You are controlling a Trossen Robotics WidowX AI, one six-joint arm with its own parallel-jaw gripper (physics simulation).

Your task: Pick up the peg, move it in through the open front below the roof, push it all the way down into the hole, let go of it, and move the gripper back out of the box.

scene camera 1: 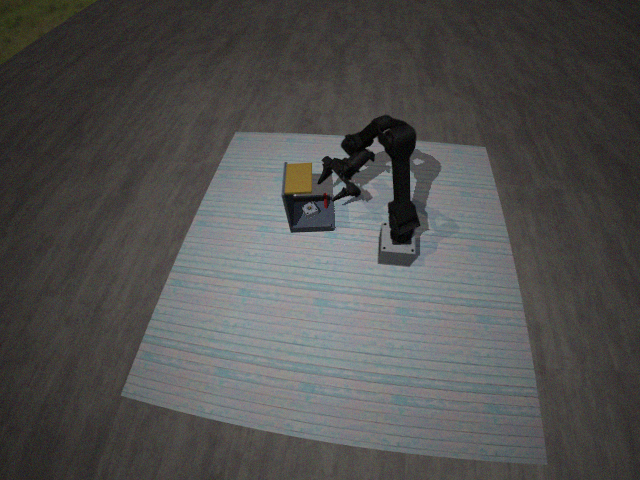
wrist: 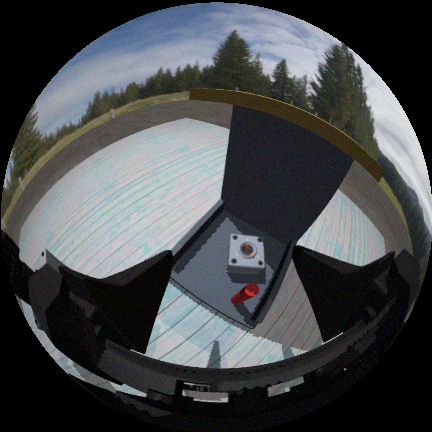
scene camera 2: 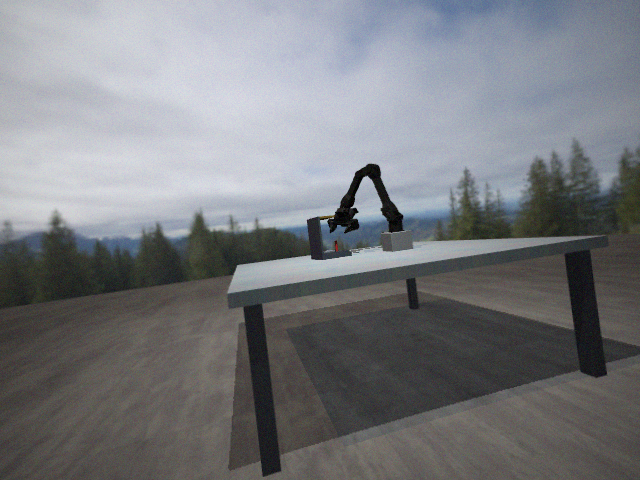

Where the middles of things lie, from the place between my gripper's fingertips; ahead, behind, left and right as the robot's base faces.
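Counting from my hand, I find the dark box (wrist: 192, 289) 6 cm ahead, 1 cm to the left and 2 cm below. The dark back wall (wrist: 278, 176) is 14 cm ahead of my hand, 1 cm to the left of it and 2 cm below it. As for the yellow roof (scene camera 1: 299, 175), that is 9 cm ahead of my hand and 1 cm to the left of it, and it sits 9 cm above it, while the dark floor plate (wrist: 203, 264) is 6 cm ahead of my hand, 1 cm to the left of it and 13 cm below it.
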